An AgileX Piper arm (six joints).
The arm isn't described. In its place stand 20 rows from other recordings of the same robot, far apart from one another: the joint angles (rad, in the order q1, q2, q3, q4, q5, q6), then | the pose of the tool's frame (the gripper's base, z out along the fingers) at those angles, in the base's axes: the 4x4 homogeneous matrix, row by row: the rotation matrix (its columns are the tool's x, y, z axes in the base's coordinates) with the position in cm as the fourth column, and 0 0 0 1 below.
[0.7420 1.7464 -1.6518 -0.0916 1.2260 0.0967] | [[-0.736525 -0.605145 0.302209 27.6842], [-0.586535 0.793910 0.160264 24.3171], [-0.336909 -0.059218 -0.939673 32.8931], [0 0 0 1]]
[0.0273 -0.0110 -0.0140 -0.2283 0.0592 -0.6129] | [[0.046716 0.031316 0.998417 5.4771], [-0.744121 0.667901 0.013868 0.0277], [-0.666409 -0.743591 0.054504 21.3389], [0 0 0 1]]
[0.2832 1.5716 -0.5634 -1.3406 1.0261 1.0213] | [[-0.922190 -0.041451 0.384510 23.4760], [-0.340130 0.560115 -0.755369 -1.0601], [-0.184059 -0.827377 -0.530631 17.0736], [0 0 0 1]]
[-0.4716 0.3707 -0.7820 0.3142 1.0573 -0.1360] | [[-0.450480 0.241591 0.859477 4.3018], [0.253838 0.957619 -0.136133 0.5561], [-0.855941 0.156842 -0.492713 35.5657], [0 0 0 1]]
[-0.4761 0.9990 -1.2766 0.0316 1.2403 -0.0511] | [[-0.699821 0.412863 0.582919 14.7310], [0.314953 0.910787 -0.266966 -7.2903], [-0.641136 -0.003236 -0.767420 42.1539], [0 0 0 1]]
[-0.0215 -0.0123 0.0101 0.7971 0.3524 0.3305] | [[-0.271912 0.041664 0.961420 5.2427], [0.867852 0.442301 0.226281 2.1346], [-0.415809 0.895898 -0.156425 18.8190], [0 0 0 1]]
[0.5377 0.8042 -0.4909 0.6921 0.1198 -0.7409] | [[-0.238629 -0.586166 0.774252 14.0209], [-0.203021 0.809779 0.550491 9.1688], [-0.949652 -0.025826 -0.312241 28.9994], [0 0 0 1]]
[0.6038 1.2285 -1.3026 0.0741 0.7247 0.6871] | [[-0.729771 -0.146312 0.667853 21.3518], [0.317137 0.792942 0.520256 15.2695], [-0.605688 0.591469 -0.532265 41.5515], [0 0 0 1]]
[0.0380 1.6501 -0.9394 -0.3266 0.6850 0.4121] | [[-0.943156 0.168722 0.286340 30.3129], [0.115961 0.974473 -0.192238 -0.6960], [-0.311465 -0.148106 -0.938645 18.7479], [0 0 0 1]]
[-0.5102 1.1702 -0.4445 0.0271 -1.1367 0.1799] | [[0.505689 0.418536 0.754391 19.0719], [-0.065176 0.890473 -0.450345 -10.9294], [-0.860250 0.178566 0.477581 30.9772], [0 0 0 1]]
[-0.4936 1.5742 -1.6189 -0.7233 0.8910 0.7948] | [[-0.267175 0.888770 0.372431 28.5099], [0.420364 0.455261 -0.784877 -20.6579], [-0.867129 -0.053143 -0.495241 41.4974], [0 0 0 1]]
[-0.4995 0.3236 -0.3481 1.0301 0.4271 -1.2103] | [[-0.131652 0.111887 0.984961 8.1969], [-0.163282 0.977590 -0.132875 -0.7911], [-0.977756 -0.178320 -0.110432 28.9160], [0 0 0 1]]
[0.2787 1.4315 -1.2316 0.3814 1.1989 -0.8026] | [[-0.514918 -0.842505 0.158255 25.5393], [-0.743866 0.530891 0.405977 10.5903], [-0.426054 0.091324 -0.900076 31.9767], [0 0 0 1]]
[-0.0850 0.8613 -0.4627 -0.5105 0.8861 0.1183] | [[-0.931752 0.035123 0.361391 12.3312], [-0.125230 0.903153 -0.410649 -4.5074], [-0.340815 -0.427881 -0.837116 23.0335], [0 0 0 1]]
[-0.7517 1.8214 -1.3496 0.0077 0.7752 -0.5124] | [[-0.916227 0.270515 0.295551 28.1209], [0.191932 0.943852 -0.268898 -26.2197], [-0.351697 -0.189645 -0.916703 22.9885], [0 0 0 1]]
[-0.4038 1.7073 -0.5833 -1.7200 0.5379 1.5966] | [[-0.828693 0.493974 0.263167 22.9231], [0.216314 0.716318 -0.663398 -14.8082], [-0.516213 -0.492827 -0.700461 12.9127], [0 0 0 1]]
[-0.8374 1.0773 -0.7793 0.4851 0.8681 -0.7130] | [[-0.741654 0.313835 0.592838 15.4379], [0.299203 0.945785 -0.126368 -12.2959], [-0.600356 0.083658 -0.795345 28.6654], [0 0 0 1]]
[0.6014 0.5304 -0.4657 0.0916 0.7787 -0.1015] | [[-0.542301 -0.623279 0.563411 7.2812], [-0.415935 0.781802 0.464526 5.7054], [-0.730005 0.017571 -0.683216 26.4620], [0 0 0 1]]
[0.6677 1.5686 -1.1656 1.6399 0.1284 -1.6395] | [[-0.237903 -0.709501 0.663333 28.2725], [-0.186363 0.703596 0.685727 23.7737], [-0.953242 0.039516 -0.299613 32.1242], [0 0 0 1]]
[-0.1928 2.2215 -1.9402 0.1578 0.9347 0.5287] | [[-0.638916 0.626839 0.445936 48.4275], [0.714410 0.698481 0.041740 -8.2822], [-0.285314 0.345250 -0.894091 21.6148], [0 0 0 1]]
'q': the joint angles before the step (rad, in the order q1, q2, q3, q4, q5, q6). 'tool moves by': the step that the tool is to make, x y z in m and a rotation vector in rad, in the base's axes. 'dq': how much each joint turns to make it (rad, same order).
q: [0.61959, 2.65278, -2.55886, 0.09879, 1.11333, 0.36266]
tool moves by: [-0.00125, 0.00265, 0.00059, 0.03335, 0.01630, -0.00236]
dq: [0.00001, 0.00005, -0.00009, 0.03594, -0.00626, 0.00156]
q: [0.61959, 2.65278, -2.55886, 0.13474, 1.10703, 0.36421]
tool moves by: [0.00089, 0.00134, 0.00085, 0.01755, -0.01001, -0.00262]
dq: [0.00000, -0.00004, 0.00006, 0.00850, -0.01854, -0.00001]
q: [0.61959, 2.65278, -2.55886, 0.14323, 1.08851, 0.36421]
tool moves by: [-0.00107, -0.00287, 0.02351, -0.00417, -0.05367, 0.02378]
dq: [0.00000, -0.04279, -0.00012, -0.02179, 0.00482, -0.02689]
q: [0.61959, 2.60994, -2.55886, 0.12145, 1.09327, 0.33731]
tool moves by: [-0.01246, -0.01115, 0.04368, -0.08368, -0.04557, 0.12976]
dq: [0.00000, -0.08896, -0.00009, -0.02788, 0.11464, -0.13731]
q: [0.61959, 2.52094, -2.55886, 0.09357, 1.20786, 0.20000]
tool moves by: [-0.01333, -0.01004, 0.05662, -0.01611, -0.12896, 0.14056]
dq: [0.00001, -0.10863, 0.00006, -0.00602, 0.02661, -0.16195]
